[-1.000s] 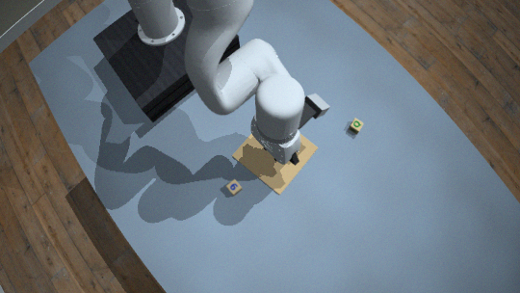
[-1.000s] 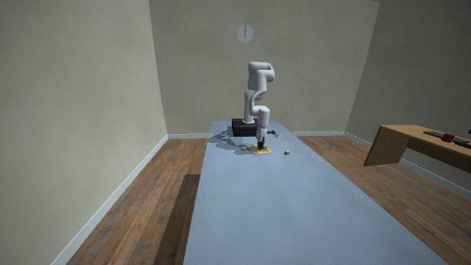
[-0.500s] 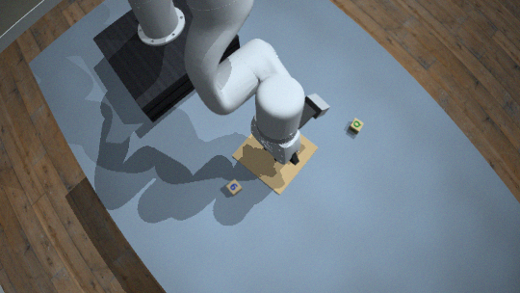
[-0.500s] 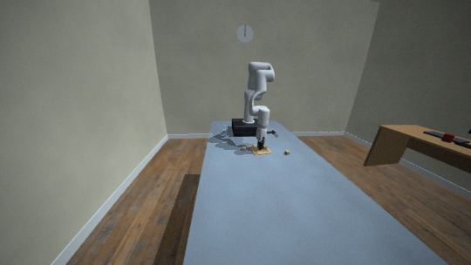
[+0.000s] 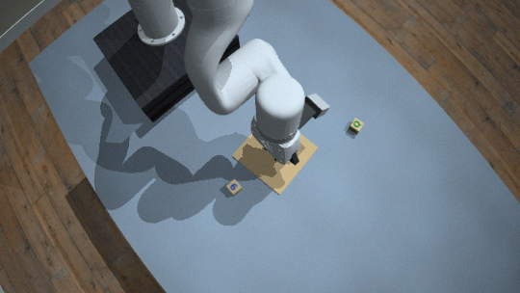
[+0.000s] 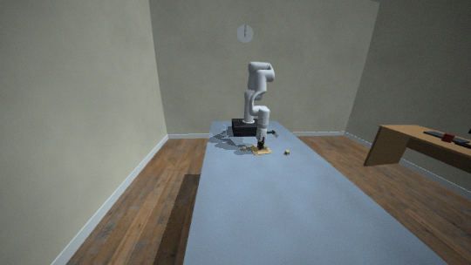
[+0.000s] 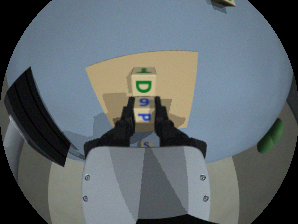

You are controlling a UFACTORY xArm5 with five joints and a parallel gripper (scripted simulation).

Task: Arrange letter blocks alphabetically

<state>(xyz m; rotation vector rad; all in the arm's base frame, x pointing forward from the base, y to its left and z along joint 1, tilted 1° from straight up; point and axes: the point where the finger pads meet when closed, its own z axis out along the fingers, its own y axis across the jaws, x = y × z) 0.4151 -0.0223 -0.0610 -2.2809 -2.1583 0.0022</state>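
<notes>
Now: hand 30 mm above the tan mat. From my hand the other things lie so: block (40 mm to the left, 10 mm below).
</notes>
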